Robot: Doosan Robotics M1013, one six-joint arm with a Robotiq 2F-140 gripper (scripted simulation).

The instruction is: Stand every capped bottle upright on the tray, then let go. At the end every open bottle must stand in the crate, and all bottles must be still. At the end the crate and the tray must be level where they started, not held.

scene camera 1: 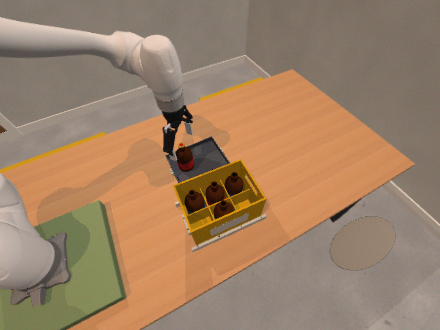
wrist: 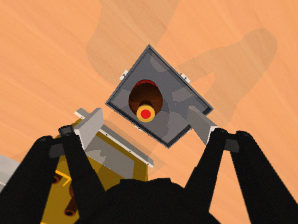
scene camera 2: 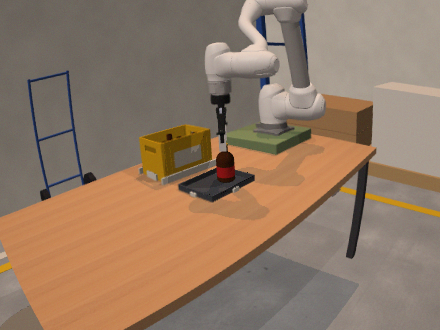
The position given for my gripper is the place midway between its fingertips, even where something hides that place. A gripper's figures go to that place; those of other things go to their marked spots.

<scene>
My gripper (scene camera 1: pixel 182 146): 91 cm from the lens. A dark tray (scene camera 1: pixel 207 155): 105 cm from the lens. A crate (scene camera 1: pixel 248 205): 72 cm from the lens. The marked spots on the crate and the dark tray are 41 cm apart.
</scene>
